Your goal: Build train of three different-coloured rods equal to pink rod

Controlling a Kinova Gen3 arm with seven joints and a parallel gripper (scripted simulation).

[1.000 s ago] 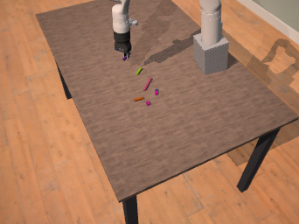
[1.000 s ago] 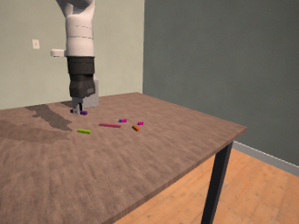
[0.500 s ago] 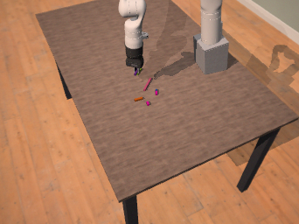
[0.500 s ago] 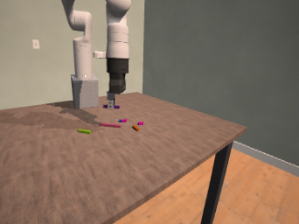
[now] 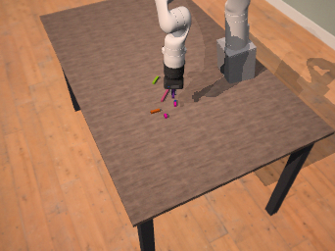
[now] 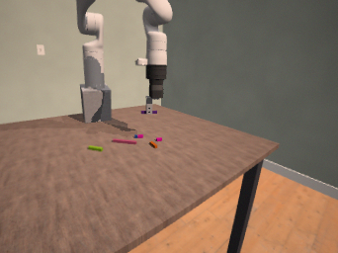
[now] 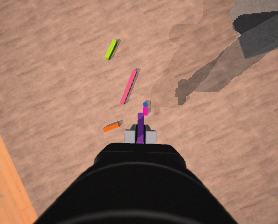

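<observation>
Now: the blue rod 30 mm behind my hand, 40 mm to the right of it and 110 mm below it. From my hand the other things lie so: purple rod (10 mm below); then orange rod (70 mm ahead, 30 mm to the right, 110 mm below); then pink rod (20 mm behind, 100 mm to the right, 110 mm below).
</observation>
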